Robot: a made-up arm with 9 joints.
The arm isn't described. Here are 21 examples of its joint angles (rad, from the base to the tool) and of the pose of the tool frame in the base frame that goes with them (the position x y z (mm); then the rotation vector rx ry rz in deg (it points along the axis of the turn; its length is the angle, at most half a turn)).
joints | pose
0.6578 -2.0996 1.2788 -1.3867 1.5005 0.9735 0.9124 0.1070 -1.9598 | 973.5 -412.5 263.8 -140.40 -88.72 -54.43
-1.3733 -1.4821 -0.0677 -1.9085 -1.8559 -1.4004 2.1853 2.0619 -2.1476 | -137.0 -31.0 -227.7 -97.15 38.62 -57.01
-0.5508 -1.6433 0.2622 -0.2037 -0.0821 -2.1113 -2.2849 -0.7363 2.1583 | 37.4 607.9 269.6 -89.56 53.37 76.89
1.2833 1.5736 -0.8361 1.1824 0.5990 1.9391 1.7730 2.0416 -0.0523 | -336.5 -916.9 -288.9 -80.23 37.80 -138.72
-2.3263 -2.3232 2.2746 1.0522 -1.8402 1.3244 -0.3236 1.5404 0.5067 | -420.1 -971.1 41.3 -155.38 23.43 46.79
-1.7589 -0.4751 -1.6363 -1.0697 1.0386 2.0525 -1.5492 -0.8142 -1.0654 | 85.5 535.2 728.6 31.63 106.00 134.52
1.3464 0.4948 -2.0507 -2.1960 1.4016 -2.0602 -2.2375 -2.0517 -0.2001 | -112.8 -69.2 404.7 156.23 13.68 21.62
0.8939 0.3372 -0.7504 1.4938 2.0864 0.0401 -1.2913 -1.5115 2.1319 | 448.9 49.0 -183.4 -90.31 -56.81 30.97
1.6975 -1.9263 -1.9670 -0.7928 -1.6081 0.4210 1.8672 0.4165 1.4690 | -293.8 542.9 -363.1 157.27 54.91 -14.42
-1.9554 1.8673 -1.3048 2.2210 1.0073 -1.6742 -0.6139 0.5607 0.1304 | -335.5 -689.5 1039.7 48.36 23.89 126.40
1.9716 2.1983 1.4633 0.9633 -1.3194 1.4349 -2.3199 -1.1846 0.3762 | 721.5 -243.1 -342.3 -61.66 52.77 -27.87
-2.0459 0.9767 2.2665 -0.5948 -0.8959 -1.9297 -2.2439 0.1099 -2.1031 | -746.8 781.0 221.0 -12.50 131.75 -50.51
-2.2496 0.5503 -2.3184 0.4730 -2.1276 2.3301 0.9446 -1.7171 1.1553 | 222.2 66.3 140.8 -108.26 108.02 81.50
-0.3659 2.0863 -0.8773 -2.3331 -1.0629 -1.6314 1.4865 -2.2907 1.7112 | 655.5 -28.9 -215.3 -51.96 -95.62 47.09
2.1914 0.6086 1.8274 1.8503 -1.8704 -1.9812 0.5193 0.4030 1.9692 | 435.8 318.8 7.6 -83.30 -5.20 -91.51
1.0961 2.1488 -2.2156 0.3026 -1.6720 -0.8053 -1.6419 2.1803 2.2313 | -774.0 -363.9 -388.8 23.33 143.69 67.55
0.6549 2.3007 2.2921 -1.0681 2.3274 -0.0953 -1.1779 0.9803 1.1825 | -114.2 -390.5 -518.1 -126.91 -66.26 102.41
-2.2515 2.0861 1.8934 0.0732 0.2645 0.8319 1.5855 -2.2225 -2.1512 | -541.9 445.9 -217.5 47.23 55.39 41.68
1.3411 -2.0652 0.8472 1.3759 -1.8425 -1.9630 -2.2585 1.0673 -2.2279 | 1000.8 -324.4 -806.3 -87.71 -20.87 -5.78
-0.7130 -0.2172 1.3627 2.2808 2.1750 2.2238 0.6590 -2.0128 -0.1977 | 55.1 -429.4 480.4 134.04 -49.01 79.94
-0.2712 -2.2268 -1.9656 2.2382 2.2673 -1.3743 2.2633 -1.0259 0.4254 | 766.9 816.0 203.7 42.52 59.49 14.14
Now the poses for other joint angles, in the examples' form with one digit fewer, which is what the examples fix.
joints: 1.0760 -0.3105 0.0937 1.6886 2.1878 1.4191 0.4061 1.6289 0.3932
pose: 602 162 -180 -90.7 -39.1 -34.2
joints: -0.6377 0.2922 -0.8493 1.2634 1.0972 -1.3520 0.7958 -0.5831 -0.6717
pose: -64 -393 -667 -90.8 -6.1 81.6
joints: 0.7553 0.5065 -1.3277 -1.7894 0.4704 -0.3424 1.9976 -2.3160 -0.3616
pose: -655 321 -454 -9.0 98.3 -42.3
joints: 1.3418 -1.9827 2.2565 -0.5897 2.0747 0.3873 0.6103 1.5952 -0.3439
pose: -286 -264 -255 101.7 -66.6 40.2
